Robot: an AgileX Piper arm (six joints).
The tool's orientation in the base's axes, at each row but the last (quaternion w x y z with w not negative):
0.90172 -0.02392 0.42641 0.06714
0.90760 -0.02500 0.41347 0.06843
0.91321 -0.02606 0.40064 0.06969
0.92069 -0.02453 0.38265 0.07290
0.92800 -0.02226 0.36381 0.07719
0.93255 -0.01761 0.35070 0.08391
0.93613 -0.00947 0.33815 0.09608
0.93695 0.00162 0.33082 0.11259
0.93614 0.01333 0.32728 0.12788
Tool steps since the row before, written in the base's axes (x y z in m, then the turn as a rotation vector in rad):
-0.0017 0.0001 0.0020 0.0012 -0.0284 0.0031
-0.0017 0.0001 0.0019 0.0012 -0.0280 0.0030
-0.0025 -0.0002 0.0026 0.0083 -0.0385 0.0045
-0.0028 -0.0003 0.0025 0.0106 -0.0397 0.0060
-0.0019 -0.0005 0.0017 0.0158 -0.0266 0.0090
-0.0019 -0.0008 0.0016 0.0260 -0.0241 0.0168
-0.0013 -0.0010 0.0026 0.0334 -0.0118 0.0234
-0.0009 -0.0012 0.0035 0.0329 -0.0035 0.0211
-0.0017 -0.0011 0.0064 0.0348 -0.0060 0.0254
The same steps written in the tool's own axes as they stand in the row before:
-0.0026 0.0004 0.0000 -0.0045 -0.0282 0.0000
-0.0025 0.0004 0.0000 -0.0044 -0.0278 0.0000
-0.0036 0.0002 -0.0001 -0.0019 -0.0393 0.0051
-0.0038 0.0002 -0.0002 -0.0014 -0.0408 0.0077
-0.0026 -0.0002 -0.0001 0.0019 -0.0286 0.0146
-0.0026 -0.0004 -0.0001 0.0047 -0.0277 0.0274
-0.0028 -0.0006 0.0011 0.0082 -0.0167 0.0382
-0.0031 -0.0007 0.0021 0.0110 -0.0087 0.0366
-0.0055 0.0000 0.0039 0.0092 -0.0111 0.0410

